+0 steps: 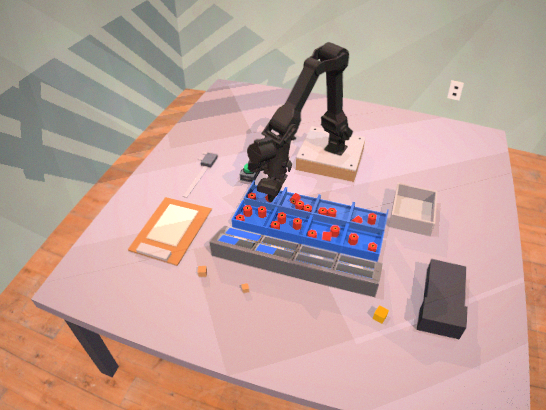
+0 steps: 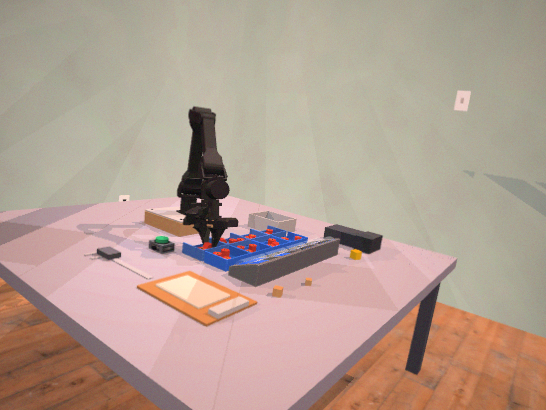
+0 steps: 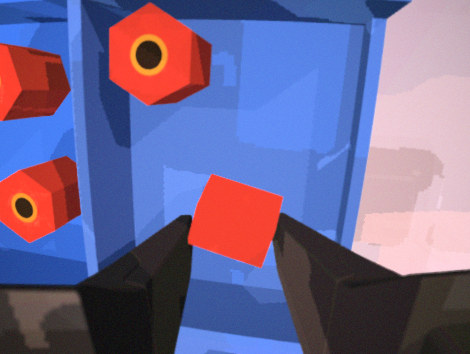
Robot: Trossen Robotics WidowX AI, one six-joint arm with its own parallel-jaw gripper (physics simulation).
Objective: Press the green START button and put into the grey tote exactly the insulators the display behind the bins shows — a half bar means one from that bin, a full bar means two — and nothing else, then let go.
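My gripper [image 1: 270, 198] [image 2: 209, 245] [image 3: 232, 225] points down into the left bin of the row nearer the arm, its fingertips against both sides of a red insulator lying on its side. Another red insulator [image 3: 149, 82] stands upright in that bin. Red insulators sit throughout the blue bins [image 1: 270, 231] [image 2: 217, 261] [image 3: 362, 125]. The display [image 1: 295, 272] [image 2: 285, 267] shows, at its left panel, a full blue upper bar and a half lower bar; the second panel shows a half lower bar. The START button [image 1: 247, 168] [image 2: 161, 240] is green. The grey tote [image 1: 412, 226] [image 2: 265, 223] stands right of the bins.
A black block [image 1: 442, 300] [image 2: 352, 239] stands at the right. An orange clipboard [image 1: 172, 230] [image 2: 192, 290] and a grey plug-like piece [image 1: 209, 159] [image 2: 109, 253] lie at the left. A yellow cube [image 1: 380, 314] [image 2: 355, 254] and two small orange cubes [image 1: 202, 271] [image 1: 245, 287] lie beyond the display.
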